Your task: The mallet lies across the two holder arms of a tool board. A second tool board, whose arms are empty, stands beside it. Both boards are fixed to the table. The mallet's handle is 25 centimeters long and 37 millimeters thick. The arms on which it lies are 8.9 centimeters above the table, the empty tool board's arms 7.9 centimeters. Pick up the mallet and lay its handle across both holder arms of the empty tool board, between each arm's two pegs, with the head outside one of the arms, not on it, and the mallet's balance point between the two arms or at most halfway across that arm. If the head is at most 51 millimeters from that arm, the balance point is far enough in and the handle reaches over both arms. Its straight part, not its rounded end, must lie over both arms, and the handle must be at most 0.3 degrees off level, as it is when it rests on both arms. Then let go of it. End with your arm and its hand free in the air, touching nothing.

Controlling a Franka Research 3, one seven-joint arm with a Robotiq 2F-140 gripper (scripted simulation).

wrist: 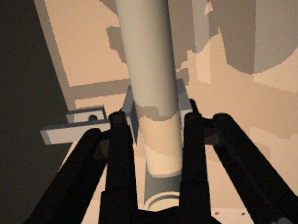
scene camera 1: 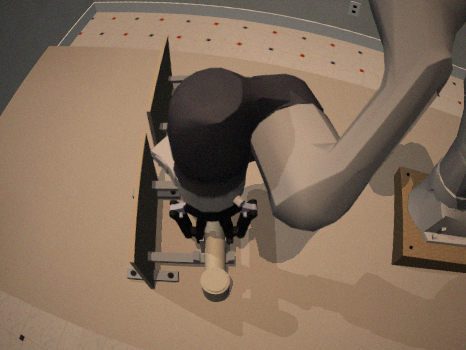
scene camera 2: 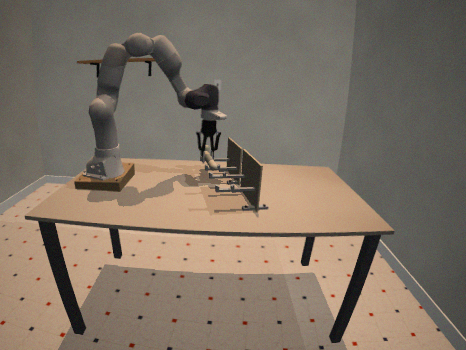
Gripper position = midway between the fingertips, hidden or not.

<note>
I see my gripper (scene camera 1: 215, 246), a mallet (scene camera 1: 215, 282), a tool board (scene camera 1: 162, 90) and a tool board (scene camera 1: 147, 190).
My gripper is seen too in the wrist view (wrist: 157, 94).
</note>
